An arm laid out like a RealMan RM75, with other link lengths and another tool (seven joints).
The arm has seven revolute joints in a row. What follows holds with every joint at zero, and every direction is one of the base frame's. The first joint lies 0.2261 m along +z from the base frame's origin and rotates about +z. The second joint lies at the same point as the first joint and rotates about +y. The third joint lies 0.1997 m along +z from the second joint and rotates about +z. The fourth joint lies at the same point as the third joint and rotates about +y. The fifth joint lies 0.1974 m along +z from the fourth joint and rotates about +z. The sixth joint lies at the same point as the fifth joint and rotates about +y. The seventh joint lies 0.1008 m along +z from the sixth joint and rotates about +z. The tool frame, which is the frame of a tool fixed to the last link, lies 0.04 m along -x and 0.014 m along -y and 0.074 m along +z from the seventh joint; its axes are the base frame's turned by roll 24.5, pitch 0 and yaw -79.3 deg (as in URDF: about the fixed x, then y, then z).
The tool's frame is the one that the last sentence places.
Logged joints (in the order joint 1, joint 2, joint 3, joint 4, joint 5, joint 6, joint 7), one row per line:
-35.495, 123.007, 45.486, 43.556, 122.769, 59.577, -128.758
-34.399, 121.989, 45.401, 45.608, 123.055, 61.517, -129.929
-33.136, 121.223, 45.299, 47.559, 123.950, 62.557, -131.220
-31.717, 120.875, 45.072, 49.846, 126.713, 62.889, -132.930
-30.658, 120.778, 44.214, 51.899, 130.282, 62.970, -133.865
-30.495, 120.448, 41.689, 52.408, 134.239, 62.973, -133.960
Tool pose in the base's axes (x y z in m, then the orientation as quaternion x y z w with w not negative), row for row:
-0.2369, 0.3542, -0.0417, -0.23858, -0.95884, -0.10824, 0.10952
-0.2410, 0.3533, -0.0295, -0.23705, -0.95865, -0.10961, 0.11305
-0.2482, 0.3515, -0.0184, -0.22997, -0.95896, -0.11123, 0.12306
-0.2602, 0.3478, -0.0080, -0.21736, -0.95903, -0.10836, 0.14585
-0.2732, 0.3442, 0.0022, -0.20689, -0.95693, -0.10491, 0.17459
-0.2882, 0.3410, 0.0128, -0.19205, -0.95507, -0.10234, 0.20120
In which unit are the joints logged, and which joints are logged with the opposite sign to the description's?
The joints are logged in degrees. Opposite sign: joint 2.
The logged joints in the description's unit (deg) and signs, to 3 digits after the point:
-35.495, -123.007, 45.486, 43.556, 122.769, 59.577, -128.758
-34.399, -121.989, 45.401, 45.608, 123.055, 61.517, -129.929
-33.136, -121.223, 45.299, 47.559, 123.950, 62.557, -131.220
-31.717, -120.875, 45.072, 49.846, 126.713, 62.889, -132.930
-30.658, -120.778, 44.214, 51.899, 130.282, 62.970, -133.865
-30.495, -120.448, 41.689, 52.408, 134.239, 62.973, -133.960

